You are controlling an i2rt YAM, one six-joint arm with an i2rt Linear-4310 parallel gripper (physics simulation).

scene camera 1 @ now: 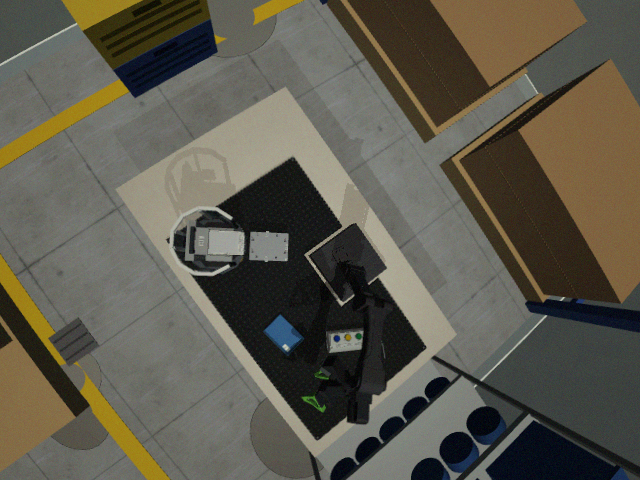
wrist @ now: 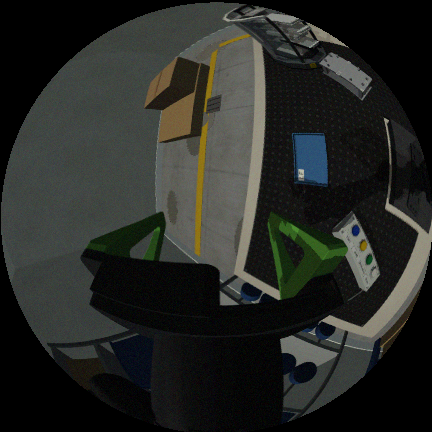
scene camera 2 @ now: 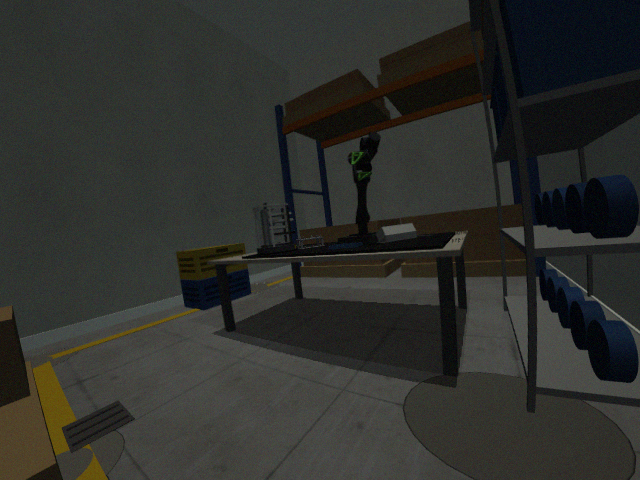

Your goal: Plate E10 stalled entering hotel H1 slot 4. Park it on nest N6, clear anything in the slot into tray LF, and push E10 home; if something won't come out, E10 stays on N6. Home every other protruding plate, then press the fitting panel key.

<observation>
I see a round plate rack [scene camera 1: 189, 236], a button box [scene camera 1: 350, 339] and a blue tray [scene camera 1: 280, 331].
The round plate rack is seen too in the wrist view [wrist: 278, 46]. The button box shows as well in the wrist view [wrist: 359, 255]. The blue tray is seen too in the wrist view [wrist: 309, 150].
</observation>
